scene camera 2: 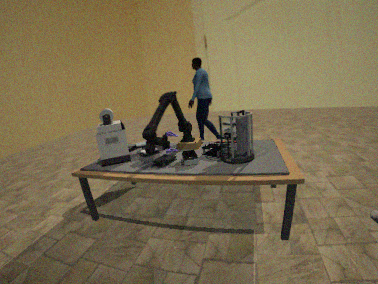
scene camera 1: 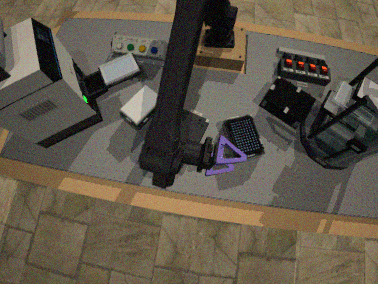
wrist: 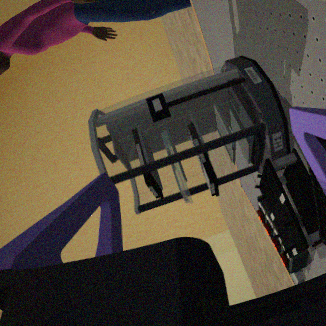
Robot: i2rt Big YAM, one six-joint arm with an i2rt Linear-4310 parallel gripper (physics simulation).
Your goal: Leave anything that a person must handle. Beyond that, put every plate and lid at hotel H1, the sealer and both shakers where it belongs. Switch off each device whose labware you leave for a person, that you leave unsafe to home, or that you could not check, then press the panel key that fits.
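Frame: origin at the arm's base, x ahead, y left, z up, level; centimetres.
Seen in the pictures: gripper, fingertip midpoint: (scene camera 2: pixel 178 143) (scene camera 1: pixel 239 163) (wrist: pixel 199 150); arm's base at its link origin: (scene camera 2: pixel 188 140) (scene camera 1: pixel 219 39).
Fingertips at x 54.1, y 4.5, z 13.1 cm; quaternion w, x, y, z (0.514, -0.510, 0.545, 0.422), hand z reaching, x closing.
Note:
Pixels of each thing's middle, then the offset from my fingertips to it.
- pale plate at the middle of its body: (scene camera 1: pixel 118 67) dx -33.7, dy -40.7, dz -7.6 cm
- white-topped item at the middle of its body: (scene camera 1: pixel 141 104) dx -20.9, dy -30.8, dz -10.5 cm
- dark many-welled plate at the middle of its body: (scene camera 1: pixel 244 135) (scene camera 2: pixel 189 153) dx -12.1, dy +4.2, dz -11.8 cm
- black flat device at the middle of its body: (wrist: pixel 289 208) (scene camera 1: pixel 288 101) (scene camera 2: pixel 214 149) dx -27.7, dy +21.5, dz -14.3 cm
- key panel at the middle of its body: (scene camera 1: pixel 139 47) dx -49.1, dy -37.1, dz -13.9 cm
- switch block at the middle of its body: (wrist: pixel 278 240) (scene camera 1: pixel 304 63) dx -47.7, dy +31.5, dz -15.4 cm
- dark flat item at the middle of its body: (scene camera 1: pixel 183 134) (scene camera 2: pixel 164 159) dx -13.0, dy -15.9, dz -16.0 cm
My gripper (scene camera 1: pixel 239 163) (scene camera 2: pixel 175 142) (wrist: pixel 199 150) has purple fingers, wide open and empty, above the table's front half. The caged hotel marked H1 (scene camera 1: pixel 327 160) (scene camera 2: pixel 237 159) (wrist: pixel 272 100) stands at the right with dark and pale shelves or plates inside. The large white device (scene camera 1: pixel 30 90) (scene camera 2: pixel 111 142), apparently the sealer, stands at the left, its green light lit. A pale plate (scene camera 1: pixel 119 69) lies at its black tray (scene camera 1: pixel 93 83). A white-topped item (scene camera 1: pixel 139 106) lies nearby. A dark many-welled plate (scene camera 1: pixel 243 134) lies near the fingers. A black flat device (scene camera 1: pixel 287 101) with white corner clips lies beside H1.
A key panel (scene camera 1: pixel 136 42) has white, green, yellow and blue keys. A switch block (scene camera 1: pixel 305 73) shows several orange-red lit switches. A dark flat item (scene camera 1: pixel 196 125) is partly hidden by the arm. One person (scene camera 2: pixel 201 85) stands behind the table; a person in magenta (wrist: pixel 55 25) shows in the wrist view.

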